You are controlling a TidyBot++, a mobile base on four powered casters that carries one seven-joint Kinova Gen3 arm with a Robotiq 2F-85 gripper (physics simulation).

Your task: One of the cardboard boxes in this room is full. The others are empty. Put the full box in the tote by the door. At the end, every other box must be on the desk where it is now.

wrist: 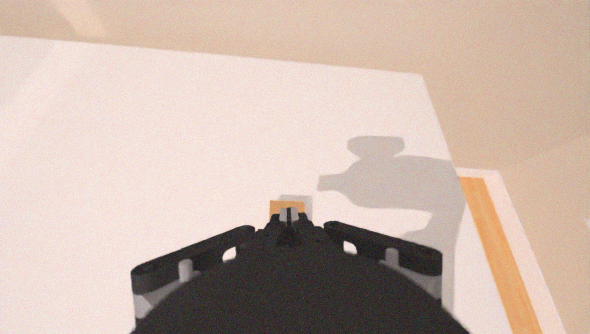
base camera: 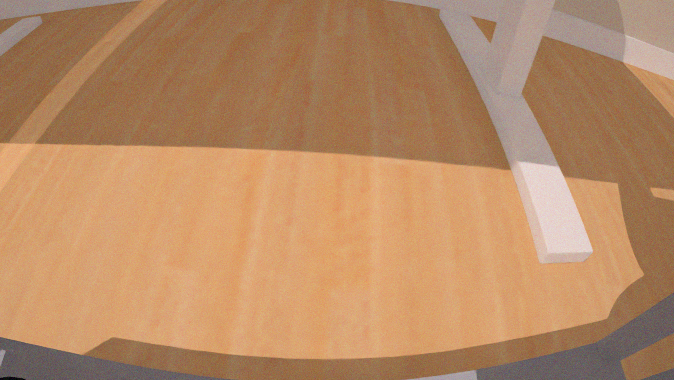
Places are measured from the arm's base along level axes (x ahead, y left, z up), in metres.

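Pixels of known places: gripper, fingertip midpoint: (wrist: pixel 289 219).
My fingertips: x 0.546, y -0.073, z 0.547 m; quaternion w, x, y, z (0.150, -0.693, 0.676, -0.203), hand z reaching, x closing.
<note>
For each thing: its top centre in the pictures, then the offset to it from my fingertips. "spot": a spot on its surface instead. Level surfaces: height alone.
- cardboard box, middle of its top: (wrist: pixel 286 227) 0.020 m ahead, 0.010 m right, 0.174 m down
- white desk, its level: 0.224 m down
- white desk foot, surface spot: (base camera: pixel 555 210) spot: 0.196 m back, 0.248 m right, 0.919 m down
- wood floor, its level: 0.944 m down
A cardboard box (wrist: pixel 278 205) sits on the white desk (wrist: pixel 150 150). Part of its tan top shows in the wrist view, just past my fingertips; the rest is hidden behind the gripper. My gripper (wrist: pixel 289 219) is shut with its fingertips together and holds nothing. It points down toward the desk, in line with the box; the gap between fingertips and box is hard to judge. I cannot tell whether this box is full. The other boxes, the tote and the door do not show in these views.
In the base view, a white desk foot (base camera: pixel 555 210) and its upright (base camera: pixel 522 45) stand on the wood floor (base camera: pixel 310 240) at right. Part of another foot (base camera: pixel 20 32) shows at upper left. The desk's far and right edges and a beige wall (wrist: pixel 525 75) show in the wrist view.
</note>
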